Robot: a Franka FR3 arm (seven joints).
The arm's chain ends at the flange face. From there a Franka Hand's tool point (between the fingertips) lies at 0.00 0.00 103.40 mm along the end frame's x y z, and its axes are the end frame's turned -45 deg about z.
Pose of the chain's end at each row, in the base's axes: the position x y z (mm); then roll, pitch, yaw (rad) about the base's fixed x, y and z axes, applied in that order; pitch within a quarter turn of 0, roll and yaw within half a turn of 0:
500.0 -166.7 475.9 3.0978 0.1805 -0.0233
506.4 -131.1 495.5 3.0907 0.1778 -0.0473
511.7 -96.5 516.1 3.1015 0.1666 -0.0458
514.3 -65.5 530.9 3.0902 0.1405 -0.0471
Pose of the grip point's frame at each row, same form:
481.4 -170.8 374.3 -3.0437 0.1581 0.7738
487.9 -135.5 393.9 -3.0506 0.1612 0.7500
494.4 -99.9 414.2 -3.0512 0.1457 0.7495
499.6 -70.1 428.7 -3.0779 0.1354 0.7462

